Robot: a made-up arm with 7 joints. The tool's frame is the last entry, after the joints. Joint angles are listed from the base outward. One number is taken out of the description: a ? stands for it. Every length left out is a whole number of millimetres.
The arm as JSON. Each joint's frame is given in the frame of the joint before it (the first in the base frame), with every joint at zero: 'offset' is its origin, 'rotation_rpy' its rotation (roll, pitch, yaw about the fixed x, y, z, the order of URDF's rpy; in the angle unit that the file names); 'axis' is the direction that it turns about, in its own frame. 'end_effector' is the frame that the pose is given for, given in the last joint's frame.
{
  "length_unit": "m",
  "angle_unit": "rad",
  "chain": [
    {
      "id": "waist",
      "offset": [
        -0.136,
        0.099,
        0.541
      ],
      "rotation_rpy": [
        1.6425,
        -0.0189,
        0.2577
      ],
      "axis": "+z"
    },
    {
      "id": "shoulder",
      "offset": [
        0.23,
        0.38,
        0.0
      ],
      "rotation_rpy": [
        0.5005,
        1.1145,
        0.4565
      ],
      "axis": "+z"
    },
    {
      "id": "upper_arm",
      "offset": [
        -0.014,
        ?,
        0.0
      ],
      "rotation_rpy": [
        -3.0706,
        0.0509,
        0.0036
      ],
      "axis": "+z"
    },
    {
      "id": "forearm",
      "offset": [
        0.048,
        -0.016,
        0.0
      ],
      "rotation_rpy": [
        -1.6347,
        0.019,
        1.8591
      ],
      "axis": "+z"
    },
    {
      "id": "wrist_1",
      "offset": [
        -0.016,
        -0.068,
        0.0
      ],
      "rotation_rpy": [
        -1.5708,
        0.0,
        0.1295
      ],
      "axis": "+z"
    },
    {
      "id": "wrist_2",
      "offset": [
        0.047,
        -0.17,
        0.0
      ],
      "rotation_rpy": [
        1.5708,
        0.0,
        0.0
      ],
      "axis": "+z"
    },
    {
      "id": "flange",
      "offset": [
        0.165,
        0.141,
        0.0
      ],
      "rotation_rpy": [
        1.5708,
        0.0,
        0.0
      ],
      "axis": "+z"
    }
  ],
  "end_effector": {
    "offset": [
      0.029,
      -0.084,
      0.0
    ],
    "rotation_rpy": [
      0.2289,
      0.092,
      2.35
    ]
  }
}
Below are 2 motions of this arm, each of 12 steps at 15 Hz.
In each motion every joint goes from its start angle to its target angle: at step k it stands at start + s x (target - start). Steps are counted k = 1, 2, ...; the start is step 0. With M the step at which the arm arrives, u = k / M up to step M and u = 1 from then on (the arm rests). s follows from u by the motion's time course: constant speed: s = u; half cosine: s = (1 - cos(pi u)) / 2; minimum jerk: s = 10 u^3 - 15 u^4 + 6 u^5.
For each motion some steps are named. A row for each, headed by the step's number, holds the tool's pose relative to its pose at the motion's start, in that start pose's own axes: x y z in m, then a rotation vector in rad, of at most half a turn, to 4 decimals.
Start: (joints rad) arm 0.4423 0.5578 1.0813 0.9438 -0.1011 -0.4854 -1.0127
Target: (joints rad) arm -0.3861 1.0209 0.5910 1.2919 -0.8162 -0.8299 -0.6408
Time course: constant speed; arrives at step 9
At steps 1, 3, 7, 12:
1: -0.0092 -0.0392 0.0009 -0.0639 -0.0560 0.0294
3: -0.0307 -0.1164 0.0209 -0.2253 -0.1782 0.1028
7: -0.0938 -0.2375 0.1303 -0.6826 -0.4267 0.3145
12: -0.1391 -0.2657 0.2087 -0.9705 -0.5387 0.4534

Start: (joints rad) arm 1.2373 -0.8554 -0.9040 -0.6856 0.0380 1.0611 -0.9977
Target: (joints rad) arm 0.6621 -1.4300 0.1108 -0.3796 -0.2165 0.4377 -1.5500
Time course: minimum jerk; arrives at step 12
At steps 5, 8, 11, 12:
5: -0.0043 -0.0645 -0.0368 -0.4615 0.3274 0.2926
8: -0.0317 -0.1709 -0.0814 -1.0491 0.6862 0.7259
11: -0.0563 -0.2360 -0.0900 -1.2686 0.8576 0.9574
12: -0.0570 -0.2378 -0.0900 -1.2733 0.8621 0.9634

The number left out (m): -0.051
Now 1 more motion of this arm.
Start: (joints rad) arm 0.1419 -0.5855 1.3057 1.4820 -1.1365 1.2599 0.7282
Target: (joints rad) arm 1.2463 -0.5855 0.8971 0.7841 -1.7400 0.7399 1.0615
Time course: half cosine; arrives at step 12
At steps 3, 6, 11, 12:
3: -0.0012 -0.0345 0.0233 0.2329 0.2595 0.0116
6: 0.0391 -0.1537 0.0739 0.8077 0.8507 0.0889
11: 0.1714 -0.3643 0.0255 1.6097 1.5553 0.2174
12: 0.1766 -0.3713 0.0204 1.6380 1.5777 0.2207

